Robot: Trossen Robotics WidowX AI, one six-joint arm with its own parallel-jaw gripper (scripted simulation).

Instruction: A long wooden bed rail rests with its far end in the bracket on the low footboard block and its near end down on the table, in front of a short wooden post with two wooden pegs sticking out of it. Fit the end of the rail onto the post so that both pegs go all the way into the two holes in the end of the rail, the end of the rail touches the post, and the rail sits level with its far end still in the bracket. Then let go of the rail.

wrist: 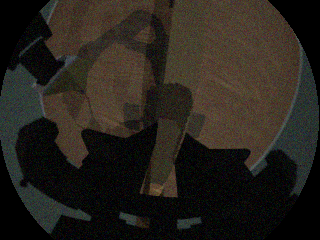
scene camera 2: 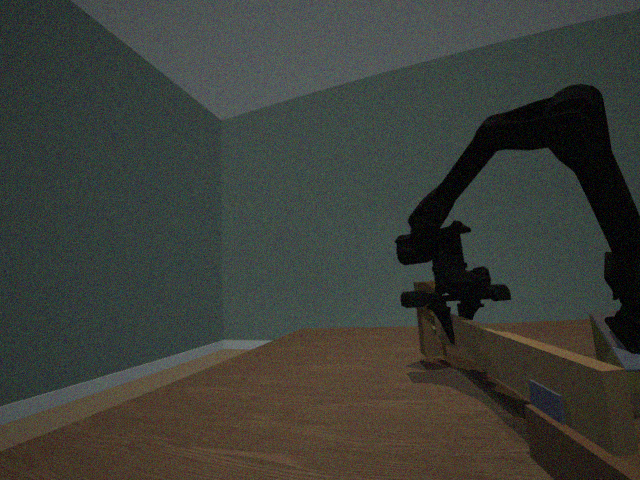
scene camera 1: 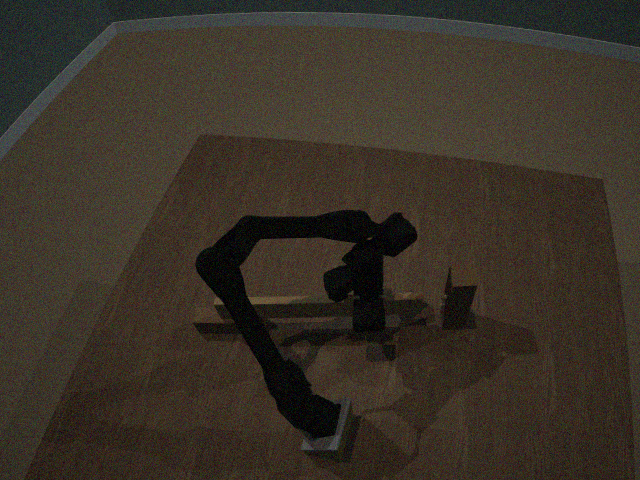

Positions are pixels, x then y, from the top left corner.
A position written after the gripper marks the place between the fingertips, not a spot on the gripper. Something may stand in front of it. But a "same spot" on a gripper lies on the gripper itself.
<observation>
The gripper shows in the wrist view, in scene camera 2 and in scene camera 1 (368, 309). One and the same spot on the gripper: (scene camera 2: 438, 305) is (wrist: 238, 168).
</observation>
